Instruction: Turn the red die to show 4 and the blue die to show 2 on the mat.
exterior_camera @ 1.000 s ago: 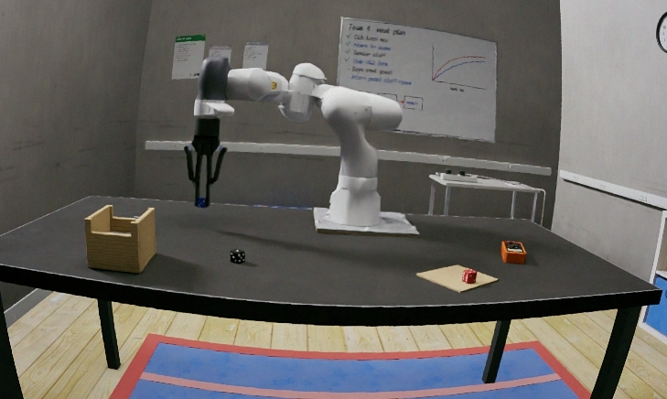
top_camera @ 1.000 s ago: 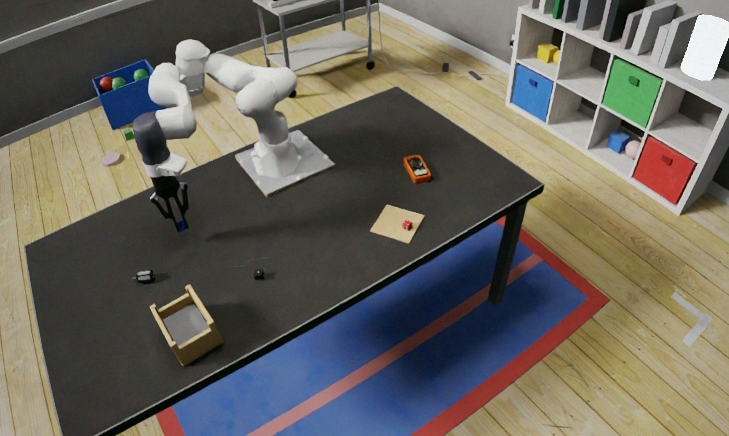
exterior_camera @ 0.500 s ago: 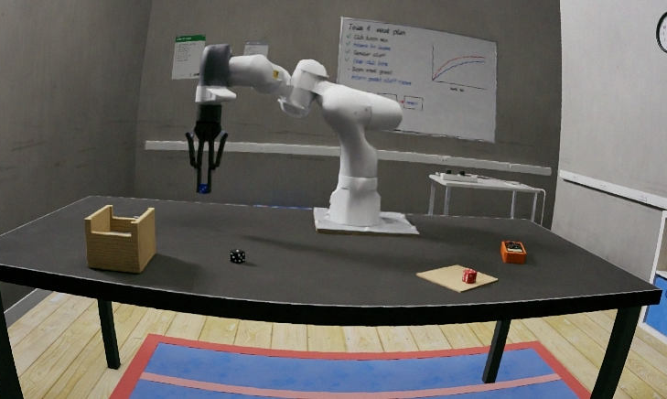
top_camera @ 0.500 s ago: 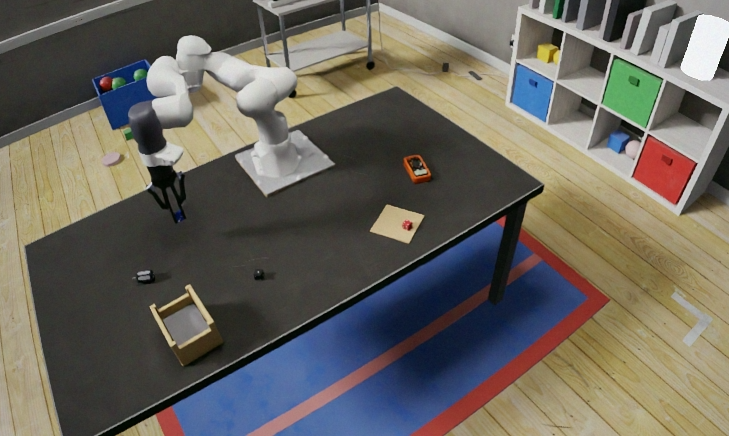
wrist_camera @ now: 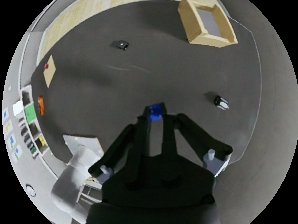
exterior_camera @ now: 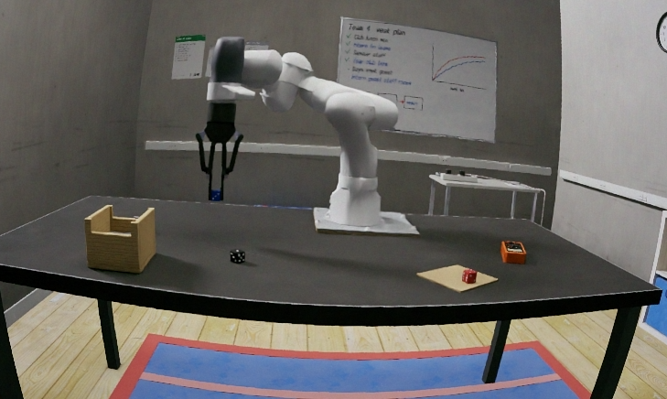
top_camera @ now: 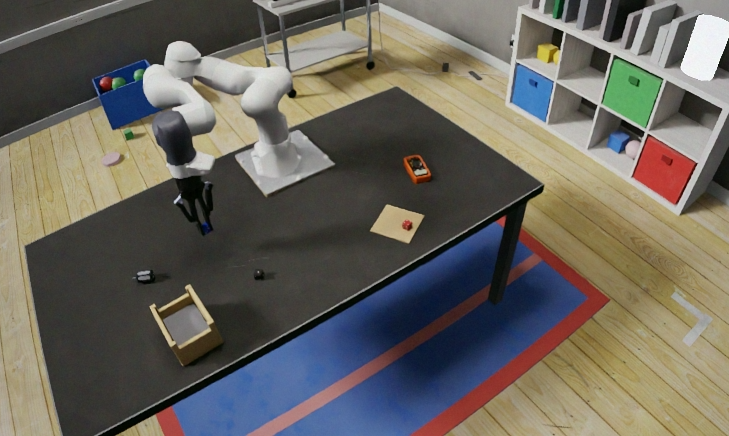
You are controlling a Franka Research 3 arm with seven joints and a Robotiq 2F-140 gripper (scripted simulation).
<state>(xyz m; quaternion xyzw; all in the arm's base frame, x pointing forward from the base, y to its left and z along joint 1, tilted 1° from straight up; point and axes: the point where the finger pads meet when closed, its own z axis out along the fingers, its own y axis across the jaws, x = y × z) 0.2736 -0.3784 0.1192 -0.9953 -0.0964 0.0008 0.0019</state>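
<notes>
Right now my hand is 580 mm to the right of the tan mat, 230 mm short of it and 130 mm above it. Round my hand: dark object 250 mm to the right, 120 mm below, 20 mm behind; black die 180 mm ahead, 120 mm below, 90 mm to the left; blue die 20 mm below.
</notes>
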